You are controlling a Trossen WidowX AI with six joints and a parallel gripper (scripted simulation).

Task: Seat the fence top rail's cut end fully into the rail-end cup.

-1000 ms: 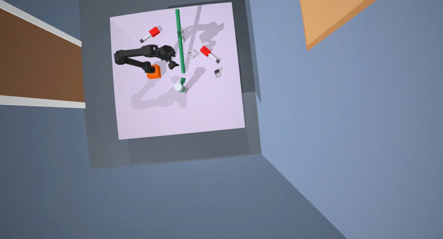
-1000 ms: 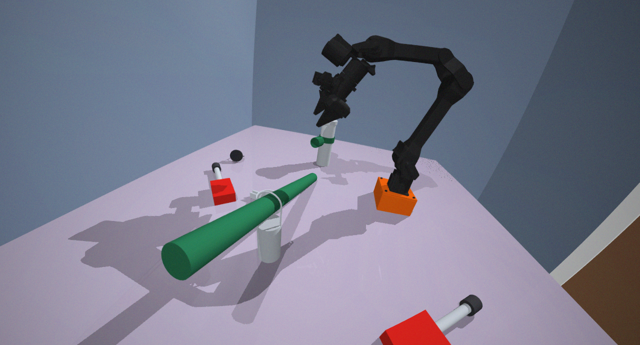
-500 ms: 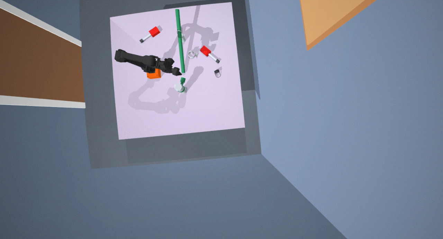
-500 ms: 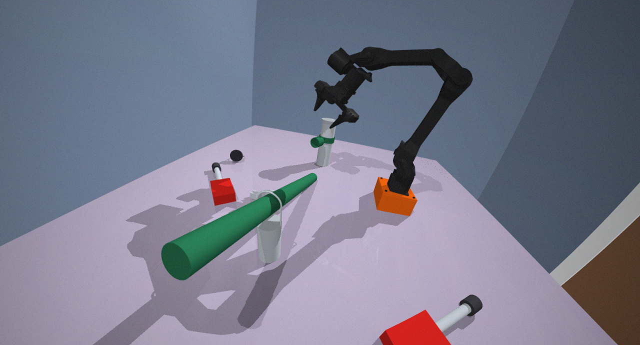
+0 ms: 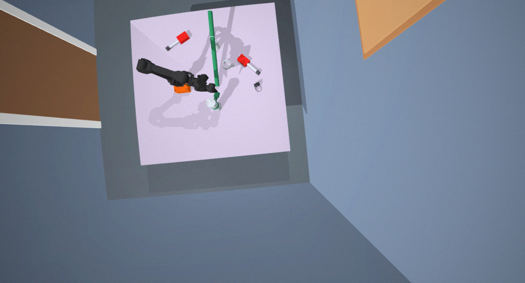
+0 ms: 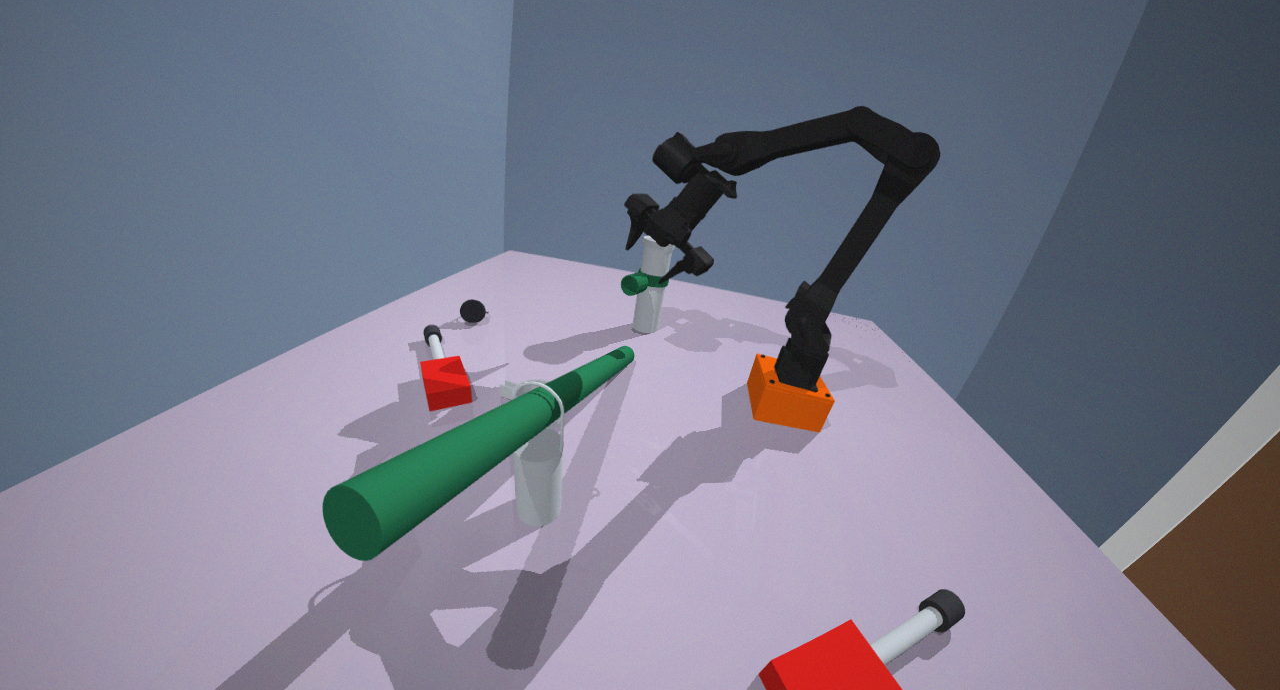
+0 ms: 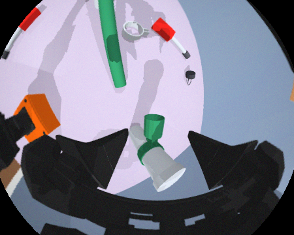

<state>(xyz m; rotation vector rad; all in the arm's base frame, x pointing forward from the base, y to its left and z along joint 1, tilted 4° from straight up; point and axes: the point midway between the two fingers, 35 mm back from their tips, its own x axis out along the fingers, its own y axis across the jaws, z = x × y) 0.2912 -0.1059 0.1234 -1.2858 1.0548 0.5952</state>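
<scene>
The green rail-end cup is 1 cm ahead of my gripper tip, 3 cm to the right of it and 4 cm below it. The rest, counted from my gripper tip: small black band (34 cm ahead, 5 cm to the left, 15 cm below); short grey post (43 cm to the left, 6 cm below).
</scene>
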